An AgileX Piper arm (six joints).
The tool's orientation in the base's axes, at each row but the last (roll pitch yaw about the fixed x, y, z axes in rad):
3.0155 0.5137 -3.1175
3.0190 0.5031 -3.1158
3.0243 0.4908 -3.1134
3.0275 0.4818 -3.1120
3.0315 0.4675 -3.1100
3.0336 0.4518 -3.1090
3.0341 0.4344 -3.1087
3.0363 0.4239 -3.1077
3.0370 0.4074 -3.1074
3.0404 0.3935 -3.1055
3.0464 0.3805 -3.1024
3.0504 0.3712 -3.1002
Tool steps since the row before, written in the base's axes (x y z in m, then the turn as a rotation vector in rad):
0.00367 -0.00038 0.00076 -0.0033 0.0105 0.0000
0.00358 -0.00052 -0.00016 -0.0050 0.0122 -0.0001
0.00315 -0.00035 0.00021 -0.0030 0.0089 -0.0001
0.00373 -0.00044 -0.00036 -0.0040 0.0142 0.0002
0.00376 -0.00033 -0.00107 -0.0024 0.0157 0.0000
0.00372 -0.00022 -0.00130 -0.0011 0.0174 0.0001
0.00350 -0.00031 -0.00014 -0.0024 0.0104 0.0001
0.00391 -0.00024 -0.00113 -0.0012 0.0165 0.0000
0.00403 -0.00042 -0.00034 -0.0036 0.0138 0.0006
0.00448 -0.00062 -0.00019 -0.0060 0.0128 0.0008
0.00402 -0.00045 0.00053 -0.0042 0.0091 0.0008
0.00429 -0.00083 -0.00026 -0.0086 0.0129 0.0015
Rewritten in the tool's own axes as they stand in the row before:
-0.00356 -0.00061 0.00107 0.0027 0.0107 -0.0002
-0.00305 -0.00083 0.00177 0.0042 0.0125 -0.0006
-0.00287 -0.00059 0.00123 0.0025 0.0091 -0.0001
-0.00313 -0.00078 0.00196 0.0031 0.0144 -0.0002
-0.00286 -0.00074 0.00258 0.0017 0.0158 0.0009
-0.00277 -0.00064 0.00274 0.0004 0.0174 0.0016
-0.00311 -0.00059 0.00154 0.0018 0.0105 0.0002
-0.00309 -0.00065 0.00258 0.0006 0.0165 0.0015
-0.00355 -0.00075 0.00183 0.0026 0.0140 -0.0003
-0.00404 -0.00097 0.00179 0.0048 0.0132 -0.0015
-0.00391 -0.00070 0.00093 0.0033 0.0094 -0.0013
-0.00387 -0.00117 0.00169 0.0070 0.0136 -0.0031

